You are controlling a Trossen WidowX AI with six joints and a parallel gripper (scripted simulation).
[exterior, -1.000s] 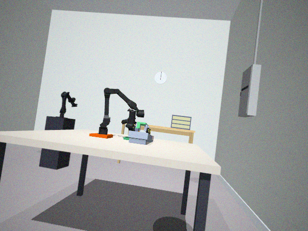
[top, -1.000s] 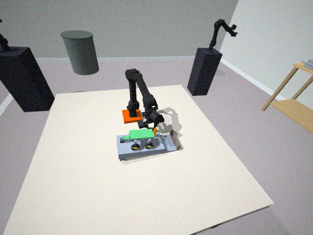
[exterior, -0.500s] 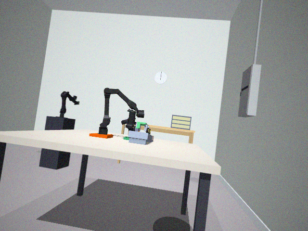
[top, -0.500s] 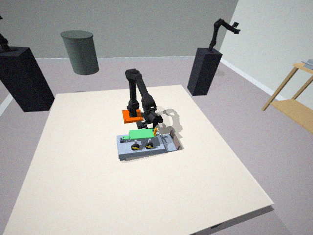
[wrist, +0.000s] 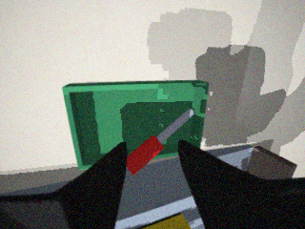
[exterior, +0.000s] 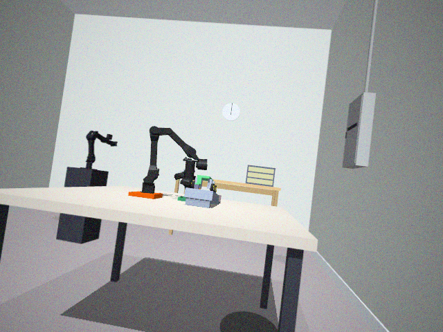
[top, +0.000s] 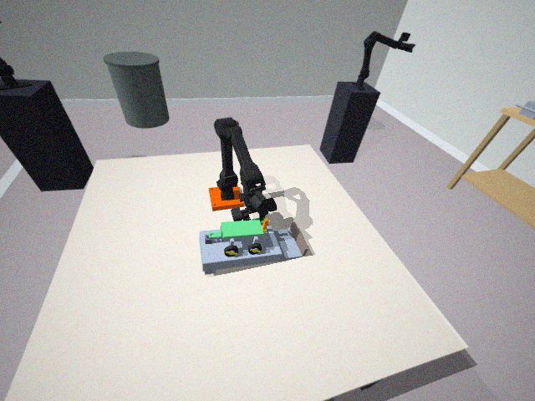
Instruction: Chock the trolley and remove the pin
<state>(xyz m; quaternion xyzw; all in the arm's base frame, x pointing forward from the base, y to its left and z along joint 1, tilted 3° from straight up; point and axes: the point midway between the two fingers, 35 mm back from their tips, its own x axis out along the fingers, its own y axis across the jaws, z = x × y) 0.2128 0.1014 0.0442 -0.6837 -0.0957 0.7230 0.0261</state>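
Now: the stop pin 20 mm below my gripper tip, 10 mm to the left of it and 10 mm ahead of it. The rest, counted from my gripper tip: green-bodied trolley (120 mm ahead, 90 mm to the right, 70 mm above); grey ramp (120 mm ahead, 90 mm to the right); yellow chock (70 mm ahead, 40 mm above).
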